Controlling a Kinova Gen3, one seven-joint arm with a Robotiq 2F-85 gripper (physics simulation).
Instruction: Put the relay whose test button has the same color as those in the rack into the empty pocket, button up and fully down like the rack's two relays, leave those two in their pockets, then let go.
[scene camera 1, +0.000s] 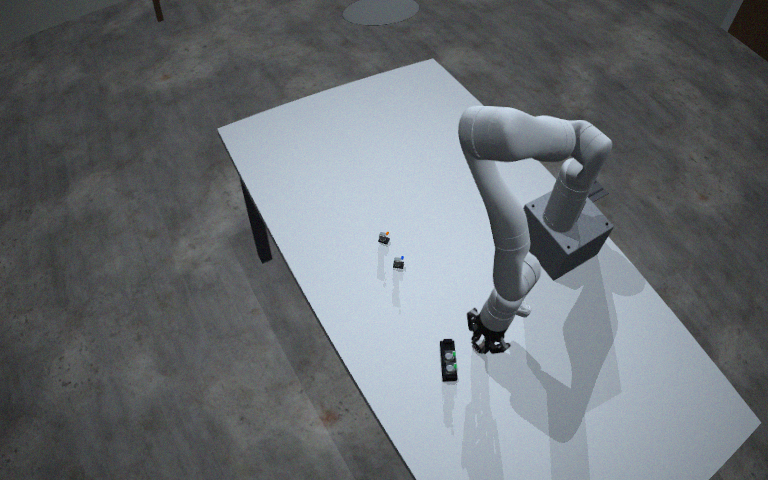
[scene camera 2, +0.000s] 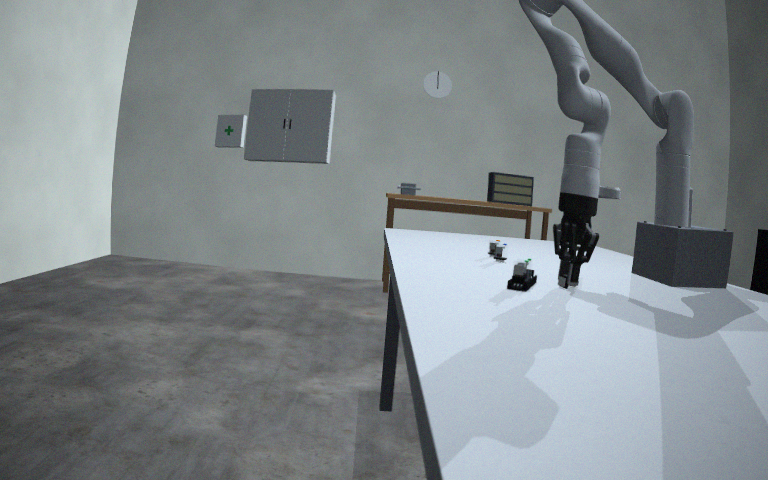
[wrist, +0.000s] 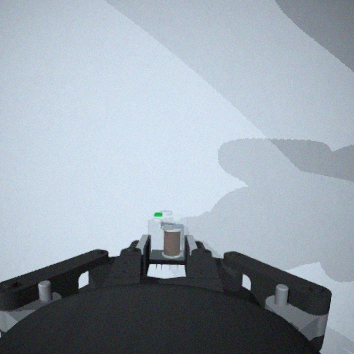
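Where they show: gripper, between the fingertips: (scene camera 1: 479, 346) (scene camera 2: 567, 283) (wrist: 167, 246); arm's base, origin of its link: (scene camera 1: 558, 218) (scene camera 2: 670, 225).
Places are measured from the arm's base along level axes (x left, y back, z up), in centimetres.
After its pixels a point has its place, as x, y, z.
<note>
The loose relay with a green button (wrist: 171, 242) {18.8, -33.9, -11.1} is between the fingers in the wrist view, tipped on its side, its dark base and pins toward the bottom of the view. My gripper (wrist: 167, 246) {18.6, -34.8, -12.4} (scene camera 2: 568, 279) {18.6, -34.8, -12.4} (scene camera 1: 488, 347) {18.6, -34.8, -12.4} is shut on it, low at the table top beside the rack; the fingers mostly hide the relay in the scene views. The black rack (scene camera 1: 447, 343) {14.6, -42.0, -11.5} (scene camera 2: 514, 285) holds two upright relays with green buttons, one relay (scene camera 1: 450, 356) {18.9, -44.0, -8.6} and another (scene camera 1: 450, 368) {21.7, -45.5, -8.6}. Its empty pocket appears to be at the end toward the other loose relays; its inside is unclear.
A relay with an orange button (scene camera 1: 384, 238) {-19.8, -42.7, -10.3} (scene camera 2: 492, 246) {-20.1, -43.0, -10.6} and one with a blue button (scene camera 1: 398, 263) {-11.0, -42.9, -10.3} (scene camera 2: 499, 252) {-11.0, -42.8, -11.0} stand upright farther along the white table (scene camera 1: 339, 169) {-51.1, -42.9, -13.3} (scene camera 2: 509, 384) {64.5, -55.2, -13.3}. The arm's grey base block (scene camera 1: 566, 249) {9.2, -4.1, -0.2} (scene camera 2: 679, 257) {10.6, -3.4, -6.7} stands at the table's other side.
</note>
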